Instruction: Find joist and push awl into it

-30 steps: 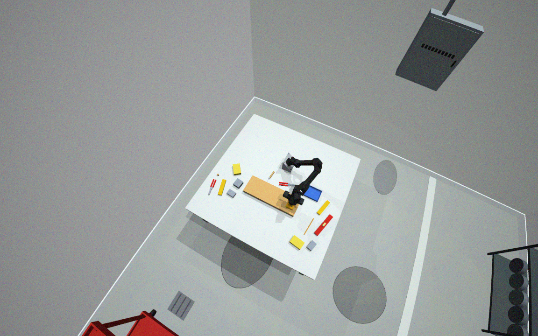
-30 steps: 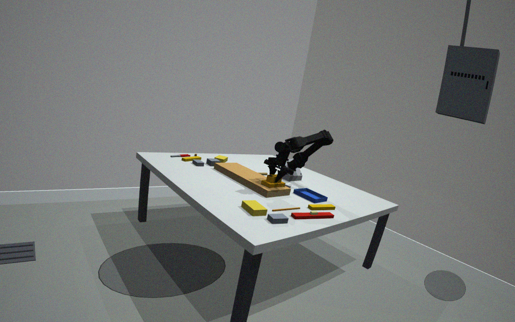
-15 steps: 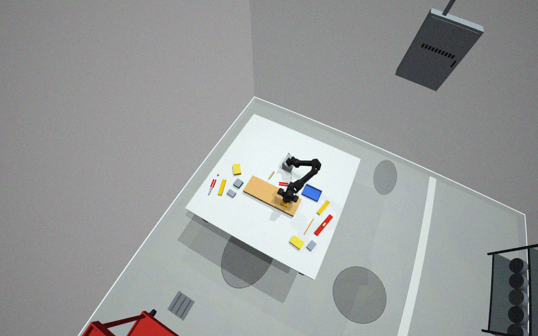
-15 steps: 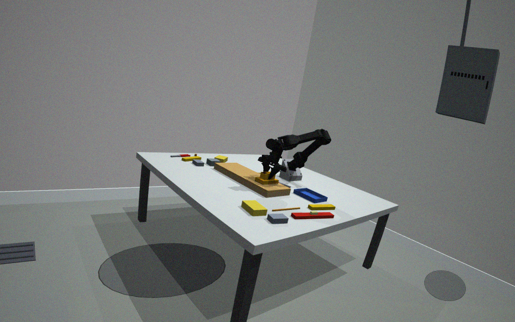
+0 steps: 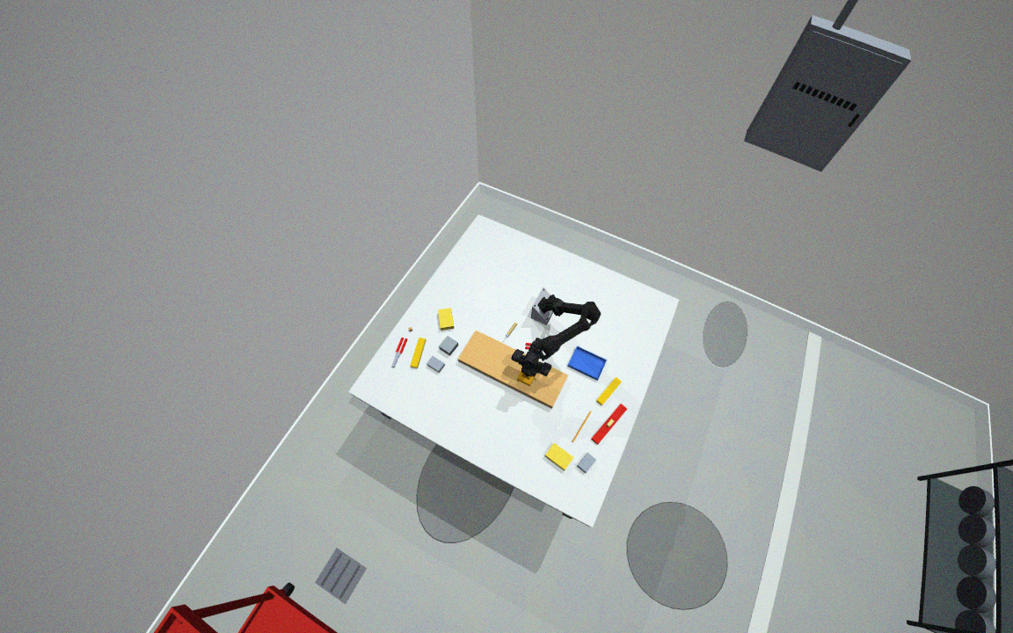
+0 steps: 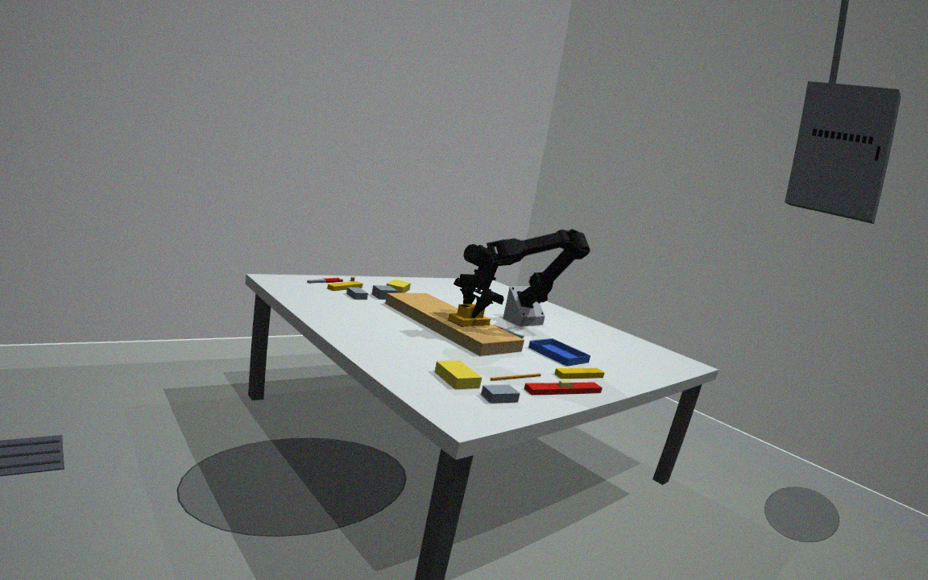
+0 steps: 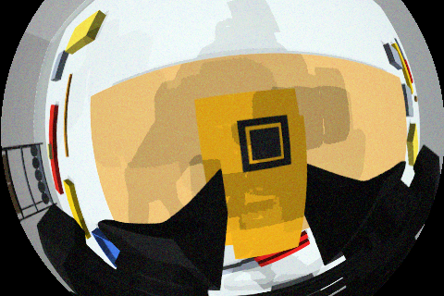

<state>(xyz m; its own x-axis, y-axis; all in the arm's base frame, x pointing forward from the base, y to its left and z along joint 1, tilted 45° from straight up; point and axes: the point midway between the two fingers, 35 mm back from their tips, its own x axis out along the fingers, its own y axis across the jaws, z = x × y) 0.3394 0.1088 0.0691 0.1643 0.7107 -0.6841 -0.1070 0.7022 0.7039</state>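
My gripper tip is 23 cm past the blue tray, 21 cm to the right of it and 5 cm above it. Round my gripper tip: pencil (7 cm ahead, 35 cm to the left, 6 cm below); then awl (14 cm behind, 21 cm to the right, 6 cm below); then stud finder (1 cm ahead, 2 cm above).
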